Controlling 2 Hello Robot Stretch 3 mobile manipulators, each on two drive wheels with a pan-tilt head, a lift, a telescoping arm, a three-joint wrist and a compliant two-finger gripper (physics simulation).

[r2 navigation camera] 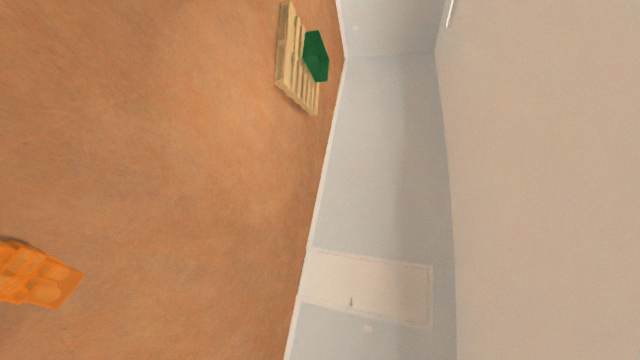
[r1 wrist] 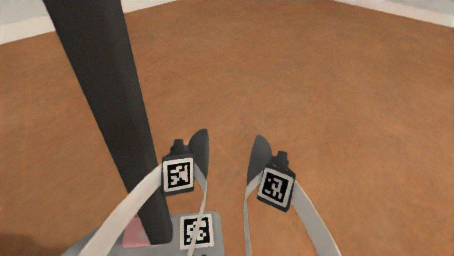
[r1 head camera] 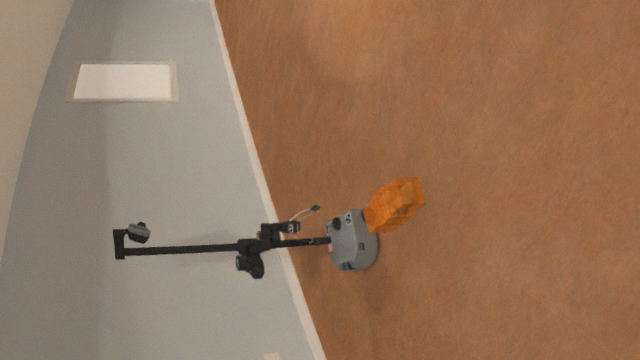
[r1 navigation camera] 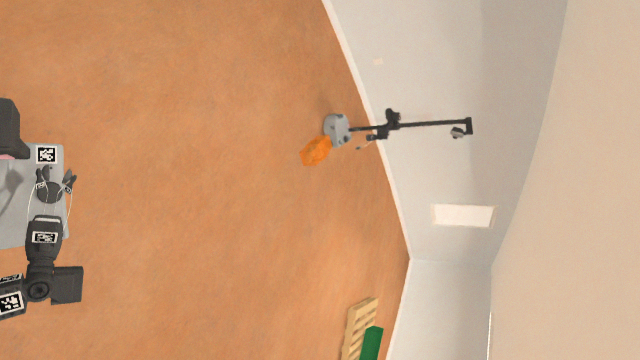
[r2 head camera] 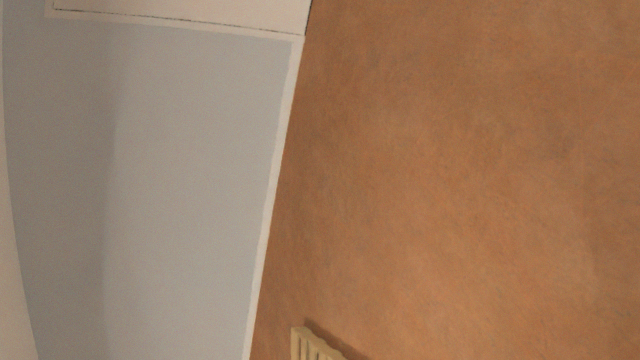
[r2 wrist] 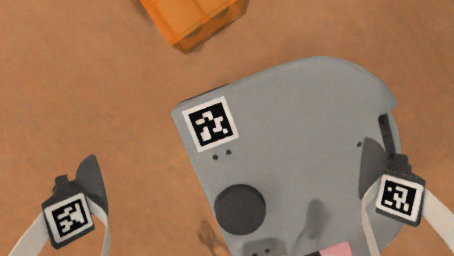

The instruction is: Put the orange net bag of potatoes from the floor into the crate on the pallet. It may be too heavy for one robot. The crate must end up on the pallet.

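Observation:
The orange net bag of potatoes (r1 head camera: 395, 205) (r1 navigation camera: 316, 151) (r2 navigation camera: 40, 277) (r2 wrist: 200, 20) lies on the floor beside r2's base, with a small gap between them in r2's wrist view. The green crate (r1 navigation camera: 371, 342) (r2 navigation camera: 316, 57) stands on the wooden pallet (r1 navigation camera: 351, 325) (r2 navigation camera: 286, 55) (r2 head camera: 298, 334). r1's gripper (r1 wrist: 229, 142) (r1 navigation camera: 56, 176) is open and empty above its own base, far from the bag. r2's gripper (r2 wrist: 230, 156) (r1 head camera: 315, 207) is wide open and empty, high above the edge of its own base, with the bag off to one side.
r2's base (r1 head camera: 352, 245) (r1 navigation camera: 336, 129) (r2 wrist: 300, 110) stands between the bag and a grey wall. The pallet is near a room corner. A door (r2 navigation camera: 367, 287) is in the wall seen by r2. r1's base (r1 navigation camera: 30, 200) is across the floor from the bag.

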